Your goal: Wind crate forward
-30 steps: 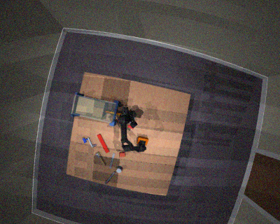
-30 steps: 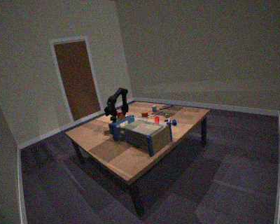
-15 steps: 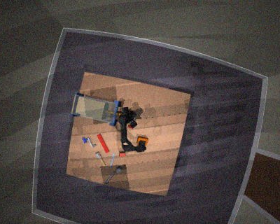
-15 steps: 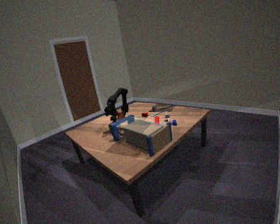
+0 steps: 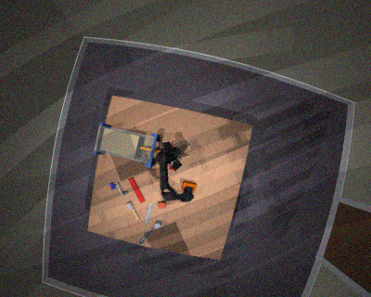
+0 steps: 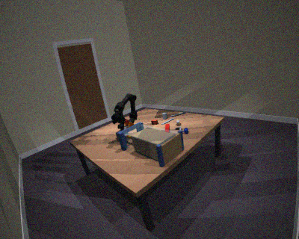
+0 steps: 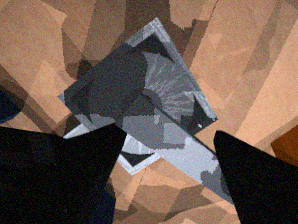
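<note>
Right now my gripper tip is 4 cm to the right of the red-knobbed winch handle, 2 cm below it and 1 cm past it. Also, from my gripper tip: blue frame 17 cm ahead, 2 cm to the right, 1 cm above; then grey hand winch 6 cm below, 3 cm to the right, 1 cm behind; then red knob 7 cm to the left, 5 cm above, 2 cm behind.
</note>
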